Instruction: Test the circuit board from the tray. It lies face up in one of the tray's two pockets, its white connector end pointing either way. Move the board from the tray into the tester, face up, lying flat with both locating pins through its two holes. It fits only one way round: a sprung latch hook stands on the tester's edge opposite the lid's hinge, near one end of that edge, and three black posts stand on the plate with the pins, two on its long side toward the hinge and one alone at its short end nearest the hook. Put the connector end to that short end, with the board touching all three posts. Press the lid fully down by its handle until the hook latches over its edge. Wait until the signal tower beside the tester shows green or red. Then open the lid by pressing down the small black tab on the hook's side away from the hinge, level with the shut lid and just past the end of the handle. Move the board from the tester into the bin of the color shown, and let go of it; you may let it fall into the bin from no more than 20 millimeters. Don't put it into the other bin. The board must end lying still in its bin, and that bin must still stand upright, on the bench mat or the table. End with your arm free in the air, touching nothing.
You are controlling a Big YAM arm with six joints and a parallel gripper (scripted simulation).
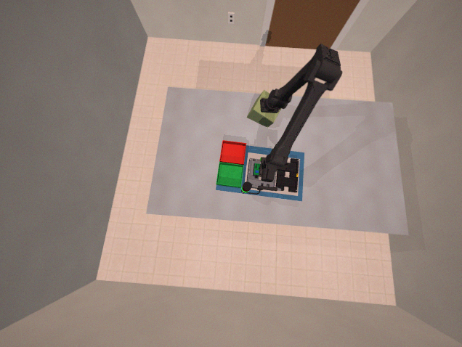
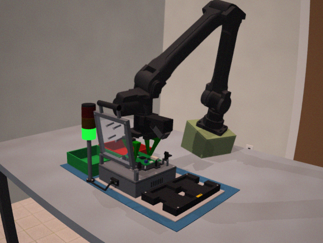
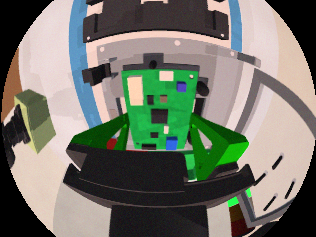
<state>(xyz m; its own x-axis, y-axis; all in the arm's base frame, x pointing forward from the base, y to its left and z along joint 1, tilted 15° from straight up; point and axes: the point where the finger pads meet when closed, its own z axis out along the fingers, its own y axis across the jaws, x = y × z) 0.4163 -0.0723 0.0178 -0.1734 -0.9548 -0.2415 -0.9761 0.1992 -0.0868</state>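
Now: hand 20 mm above the tester plate and 10 mm short of it. From my hand the other things lie so: clear lid: 120 mm ahead, 100 mm above, 20 mm to the right; latch hook: 70 mm to the left, 50 mm behind; green bin: 210 mm to the right, 70 mm below, 10 mm ahead.
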